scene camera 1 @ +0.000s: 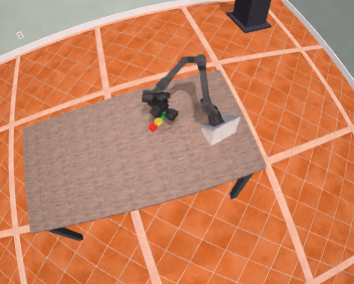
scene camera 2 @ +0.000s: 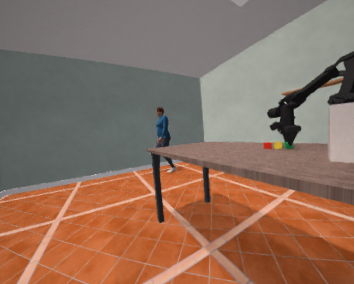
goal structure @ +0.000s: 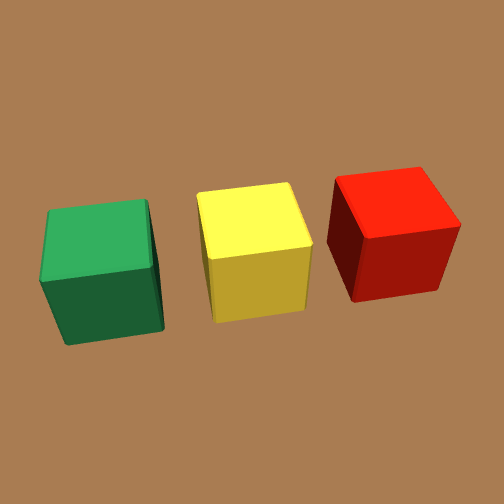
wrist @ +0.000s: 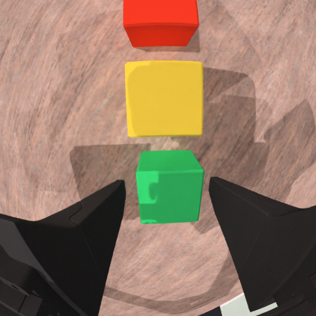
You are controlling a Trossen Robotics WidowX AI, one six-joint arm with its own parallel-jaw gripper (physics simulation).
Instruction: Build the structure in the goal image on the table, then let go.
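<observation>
A red cube, a yellow cube and a green cube stand in a straight row on the table, with small gaps between them. The yellow cube is in the middle. My gripper is open around the green cube, with a finger on each side and a gap to each side face in the wrist view. In the view of scene camera 1 the gripper partly hides the green cube.
The arm's pale base block stands at one end of the table. A person in a blue top stands on the floor beyond the table. A dark pillar stands on the floor behind the table.
</observation>
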